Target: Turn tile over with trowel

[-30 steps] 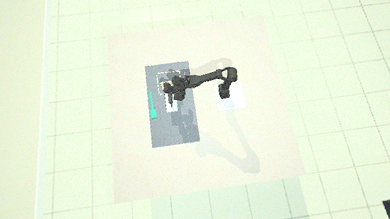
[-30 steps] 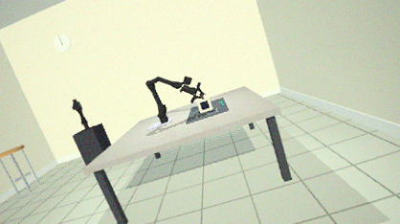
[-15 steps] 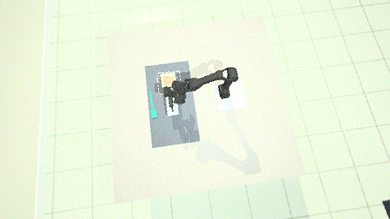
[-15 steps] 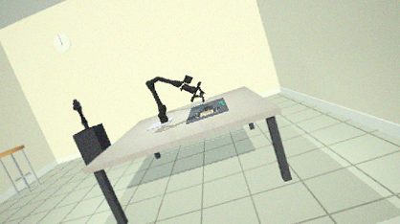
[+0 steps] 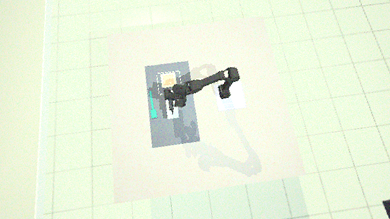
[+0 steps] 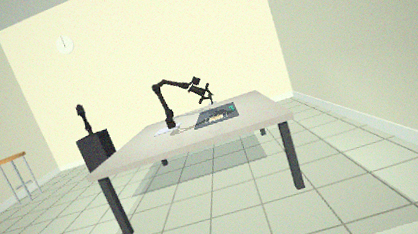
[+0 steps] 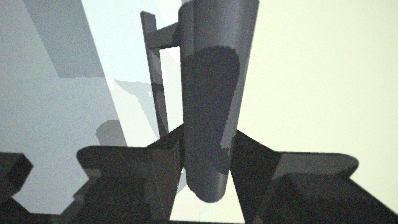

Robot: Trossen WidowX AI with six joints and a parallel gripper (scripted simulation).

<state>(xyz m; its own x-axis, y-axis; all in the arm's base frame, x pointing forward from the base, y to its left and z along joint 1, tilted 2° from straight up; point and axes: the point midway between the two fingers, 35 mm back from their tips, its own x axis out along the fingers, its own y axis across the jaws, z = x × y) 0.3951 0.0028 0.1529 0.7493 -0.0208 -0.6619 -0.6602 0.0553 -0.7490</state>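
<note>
Right now my gripper tip is 16 cm above the grey mat, 3 cm to the left of it and 2 cm past it. From my gripper tip the other things lie so: teal trowel (13 cm below, 12 cm ahead, 1 cm to the right); tile (21 cm to the right, 13 cm below, 3 cm behind).
</note>
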